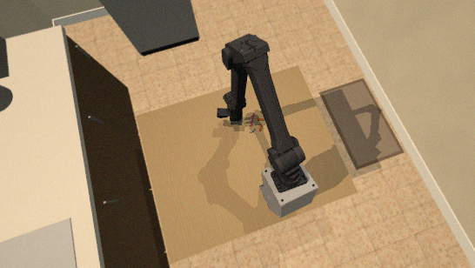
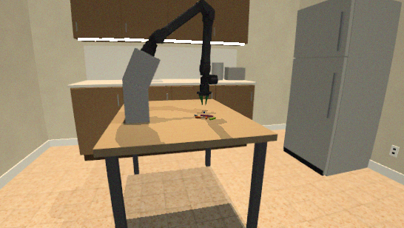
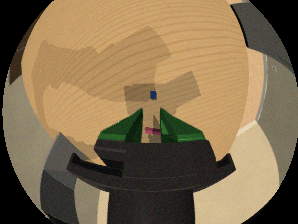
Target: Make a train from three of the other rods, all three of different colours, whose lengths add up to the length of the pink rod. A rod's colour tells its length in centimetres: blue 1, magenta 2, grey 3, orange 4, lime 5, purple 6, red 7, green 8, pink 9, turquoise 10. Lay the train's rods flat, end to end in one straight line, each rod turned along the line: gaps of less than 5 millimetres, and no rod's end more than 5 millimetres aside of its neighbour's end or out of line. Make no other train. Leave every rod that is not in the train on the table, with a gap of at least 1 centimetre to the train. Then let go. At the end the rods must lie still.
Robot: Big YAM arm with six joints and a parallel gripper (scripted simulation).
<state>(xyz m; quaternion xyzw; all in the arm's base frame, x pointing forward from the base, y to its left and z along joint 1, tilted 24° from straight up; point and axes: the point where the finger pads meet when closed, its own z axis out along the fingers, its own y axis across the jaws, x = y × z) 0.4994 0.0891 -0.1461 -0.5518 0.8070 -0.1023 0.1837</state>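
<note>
The blue rod lies 6 cm below my hand. From my hand the other things lie so: lime rod 19 cm to the right, 6 cm below, 1 cm ahead; then grey rod 8 cm to the right, 8 cm behind, 6 cm below; then pink rod 11 cm to the right, 6 cm below, 1 cm behind.
</note>
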